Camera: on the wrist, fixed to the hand. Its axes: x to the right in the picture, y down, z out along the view.
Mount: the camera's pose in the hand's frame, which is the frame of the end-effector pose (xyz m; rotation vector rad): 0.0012 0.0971 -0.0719 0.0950 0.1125 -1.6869
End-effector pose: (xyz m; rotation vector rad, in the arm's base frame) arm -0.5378 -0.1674 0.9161 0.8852 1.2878 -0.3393
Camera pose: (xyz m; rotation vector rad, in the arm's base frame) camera -0.5215 -0.0527 0.9504 -0.3475 1.8742 -1.6579
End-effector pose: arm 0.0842 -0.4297 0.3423 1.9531 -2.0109 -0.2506
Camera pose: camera 0.0184 -0.4192 0.4431 3.0201 0.1473 -0.3536
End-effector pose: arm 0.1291 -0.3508 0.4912 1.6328 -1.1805 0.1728
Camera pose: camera 0.0871 -0.2890 0.5862 2.1263 0.5367 -0.7416
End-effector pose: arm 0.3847 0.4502 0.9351 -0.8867 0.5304 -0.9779
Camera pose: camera 0.3793 0.4464 0.8145 -1.1269 -0.3507 -2.5347
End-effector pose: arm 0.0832 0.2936 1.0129 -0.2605 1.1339 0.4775
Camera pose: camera -0.0218 0.3472 0.9863 -1.0178 0.6957 -1.0859
